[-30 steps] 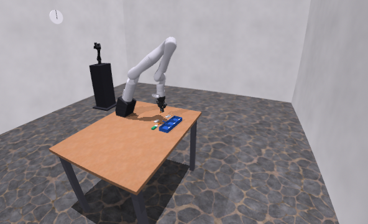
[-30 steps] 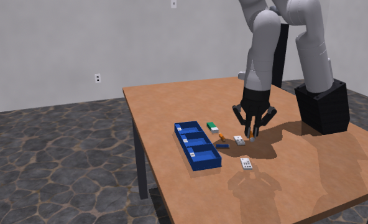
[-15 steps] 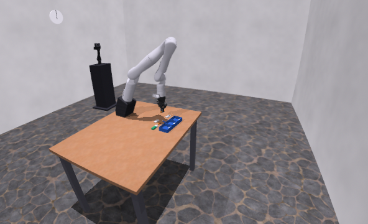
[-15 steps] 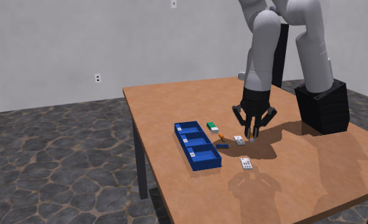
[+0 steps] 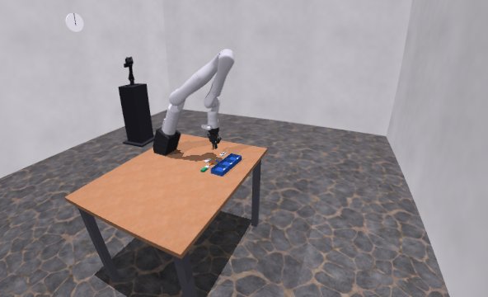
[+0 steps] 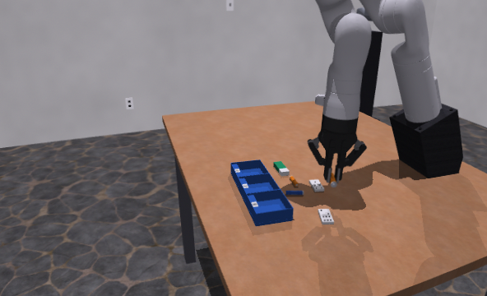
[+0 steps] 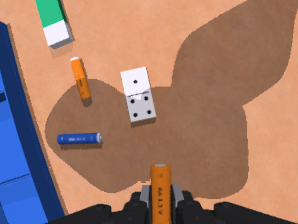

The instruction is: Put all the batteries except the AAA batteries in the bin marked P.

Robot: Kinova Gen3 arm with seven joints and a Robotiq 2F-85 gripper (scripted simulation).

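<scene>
Now: the large orange battery 2 cm below my hand. Round my hand: small orange battery: 3 cm ahead, 12 cm to the right, 8 cm below; blue three-compartment bin: 14 cm ahead, 11 cm to the right, 6 cm below; blue battery: 5 cm ahead, 7 cm to the right, 8 cm below.
</scene>
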